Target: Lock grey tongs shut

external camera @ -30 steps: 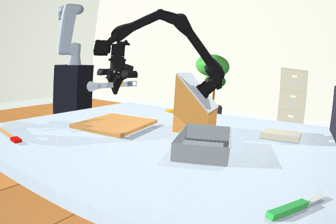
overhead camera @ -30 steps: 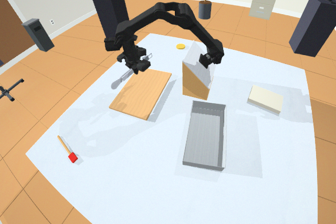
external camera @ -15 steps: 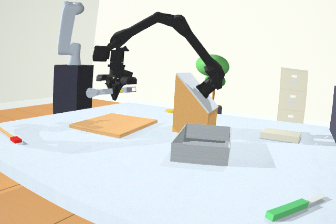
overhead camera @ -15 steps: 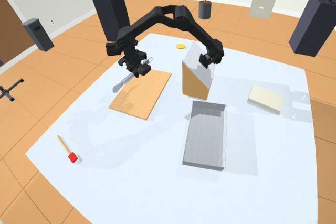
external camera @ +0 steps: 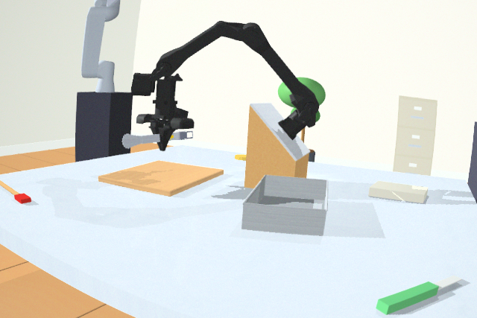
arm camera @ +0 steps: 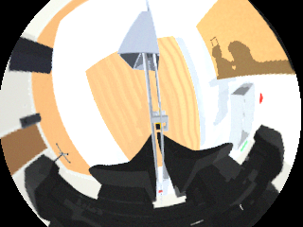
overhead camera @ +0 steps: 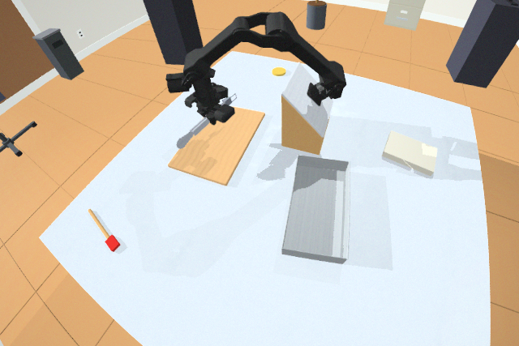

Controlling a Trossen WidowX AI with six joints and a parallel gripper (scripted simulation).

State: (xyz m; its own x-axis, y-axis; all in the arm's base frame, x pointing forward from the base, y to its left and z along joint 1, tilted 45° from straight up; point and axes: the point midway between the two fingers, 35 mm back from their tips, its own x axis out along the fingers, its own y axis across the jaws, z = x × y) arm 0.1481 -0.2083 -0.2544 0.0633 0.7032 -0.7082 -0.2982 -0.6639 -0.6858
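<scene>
My gripper tip is now 7 cm above the wooden board. The rest, counted from my gripper tip: grey roasting tin 41 cm to the left, 19 cm ahead, 5 cm below; then cream block 70 cm to the left, 10 cm behind, 7 cm below.
</scene>
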